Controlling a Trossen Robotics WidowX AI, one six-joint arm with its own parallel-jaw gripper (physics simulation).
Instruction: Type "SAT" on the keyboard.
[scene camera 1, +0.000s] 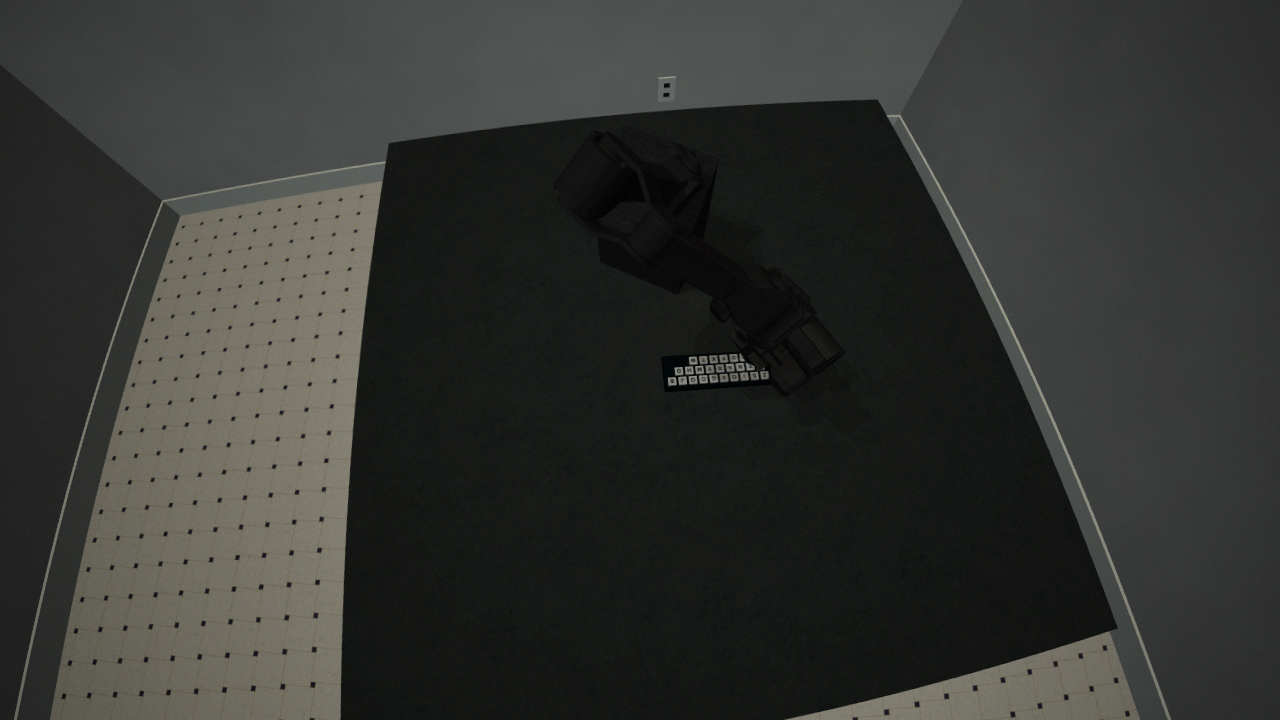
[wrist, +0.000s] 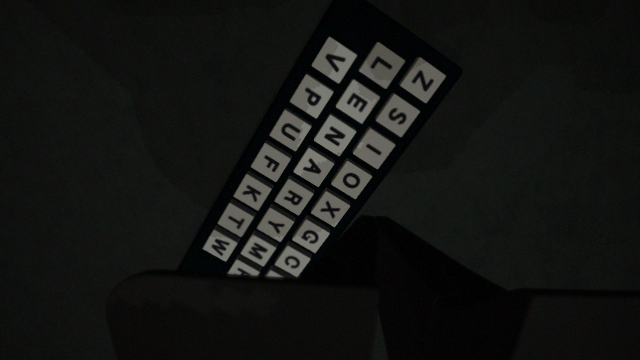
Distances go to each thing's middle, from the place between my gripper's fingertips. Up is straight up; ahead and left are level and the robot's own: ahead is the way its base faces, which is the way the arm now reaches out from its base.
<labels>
Now: the S key (wrist: 397, 114) 1 cm ahead of my hand, 2 cm to the left of it and 7 cm below it. Also, from my hand: black keyboard (scene camera 1: 669, 363): 3 cm behind, 3 cm to the right, 8 cm below; then Z key (wrist: 422, 79): 2 cm ahead, 4 cm to the left, 7 cm below; then E key (wrist: 357, 101): 1 cm behind, 3 cm to the left, 7 cm below.
</labels>
